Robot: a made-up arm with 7 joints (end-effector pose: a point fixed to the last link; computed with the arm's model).
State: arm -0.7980 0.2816 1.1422 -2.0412 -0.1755 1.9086 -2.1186
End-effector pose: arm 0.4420 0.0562 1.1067 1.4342 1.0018 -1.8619
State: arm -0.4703 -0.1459 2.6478 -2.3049 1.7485 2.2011 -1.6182
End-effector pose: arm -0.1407 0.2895 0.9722 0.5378 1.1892 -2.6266
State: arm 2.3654 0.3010 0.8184 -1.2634 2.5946 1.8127 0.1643
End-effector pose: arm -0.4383 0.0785 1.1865 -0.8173 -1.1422 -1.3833
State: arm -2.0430 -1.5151 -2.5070 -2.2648 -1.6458 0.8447 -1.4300
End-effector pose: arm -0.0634 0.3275 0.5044 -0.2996 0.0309 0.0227
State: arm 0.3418 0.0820 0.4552 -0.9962 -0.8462 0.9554 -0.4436
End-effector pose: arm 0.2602 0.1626 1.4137 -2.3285 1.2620 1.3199
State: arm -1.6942 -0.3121 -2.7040 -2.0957 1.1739 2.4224 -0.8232
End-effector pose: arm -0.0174 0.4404 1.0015 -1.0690 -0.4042 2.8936
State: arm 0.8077 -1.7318 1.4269 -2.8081 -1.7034 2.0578 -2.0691
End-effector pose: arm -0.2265 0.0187 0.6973 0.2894 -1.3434 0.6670
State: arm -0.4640 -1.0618 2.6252 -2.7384 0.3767 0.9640 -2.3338
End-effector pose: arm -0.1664 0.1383 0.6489 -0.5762 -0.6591 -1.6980
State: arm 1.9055 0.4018 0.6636 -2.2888 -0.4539 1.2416 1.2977
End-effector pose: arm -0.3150 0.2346 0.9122 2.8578 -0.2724 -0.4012
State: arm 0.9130 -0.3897 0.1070 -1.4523 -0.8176 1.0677 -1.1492
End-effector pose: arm 0.0726 0.0997 1.4160 2.2555 -0.3691 -1.3130
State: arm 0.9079 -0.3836 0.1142 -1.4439 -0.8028 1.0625 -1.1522
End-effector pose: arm 0.0726 0.1021 1.4166 2.2482 -0.3531 -1.3249
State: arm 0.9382 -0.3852 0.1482 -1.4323 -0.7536 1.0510 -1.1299
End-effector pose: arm 0.0563 0.1067 1.4182 2.2517 -0.2558 -1.3263
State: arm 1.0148 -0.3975 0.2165 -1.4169 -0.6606 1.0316 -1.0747
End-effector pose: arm 0.0178 0.1093 1.4205 2.2510 -0.0558 -1.3139
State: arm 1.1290 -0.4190 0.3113 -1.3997 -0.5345 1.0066 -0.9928
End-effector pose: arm -0.0377 0.1004 1.4213 2.2128 0.2147 -1.2887
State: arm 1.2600 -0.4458 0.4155 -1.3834 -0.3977 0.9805 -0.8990
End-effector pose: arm -0.0963 0.0734 1.4191 2.1229 0.4908 -1.2515
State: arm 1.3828 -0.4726 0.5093 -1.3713 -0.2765 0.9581 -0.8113
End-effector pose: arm -0.1430 0.0339 1.4140 2.0066 0.7116 -1.2058
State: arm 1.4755 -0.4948 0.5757 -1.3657 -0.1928 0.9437 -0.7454
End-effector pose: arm -0.1706 -0.0035 1.4083 1.9111 0.8508 -1.1631
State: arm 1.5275 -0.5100 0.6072 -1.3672 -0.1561 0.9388 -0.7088
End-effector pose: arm -0.1818 -0.0267 1.4044 1.8673 0.9148 -1.1360
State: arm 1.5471 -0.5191 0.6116 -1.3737 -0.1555 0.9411 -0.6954
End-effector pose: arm -0.1836 -0.0353 1.4029 1.8690 0.9298 -1.1253
